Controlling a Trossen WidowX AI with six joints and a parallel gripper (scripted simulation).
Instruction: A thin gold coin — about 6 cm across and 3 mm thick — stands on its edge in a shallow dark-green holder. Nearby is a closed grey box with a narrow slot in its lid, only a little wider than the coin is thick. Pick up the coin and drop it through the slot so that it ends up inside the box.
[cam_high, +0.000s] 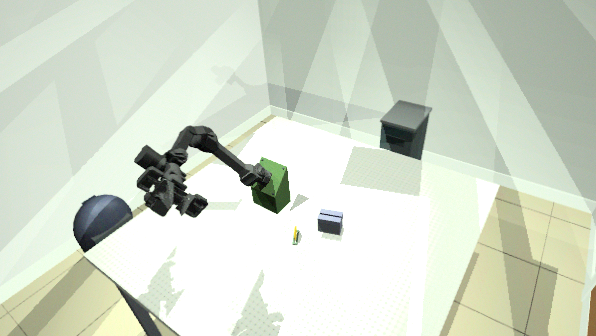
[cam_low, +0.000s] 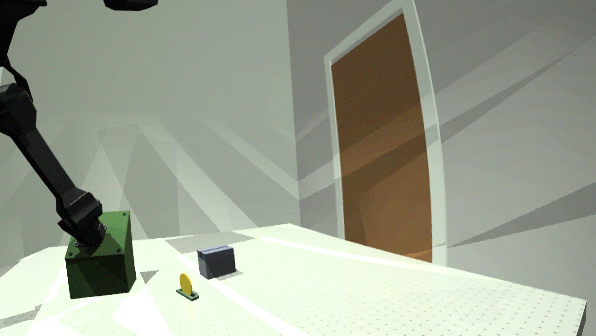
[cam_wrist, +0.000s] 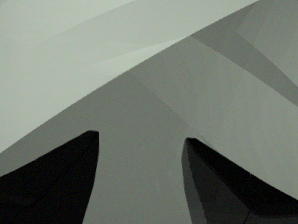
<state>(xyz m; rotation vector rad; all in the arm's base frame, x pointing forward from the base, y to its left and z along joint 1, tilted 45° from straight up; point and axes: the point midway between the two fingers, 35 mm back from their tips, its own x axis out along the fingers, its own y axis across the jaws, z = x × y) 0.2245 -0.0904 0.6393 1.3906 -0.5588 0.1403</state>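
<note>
My gripper tip is now 4 cm past the gold coin, 44 cm to the right of it and 49 cm above it.
</note>
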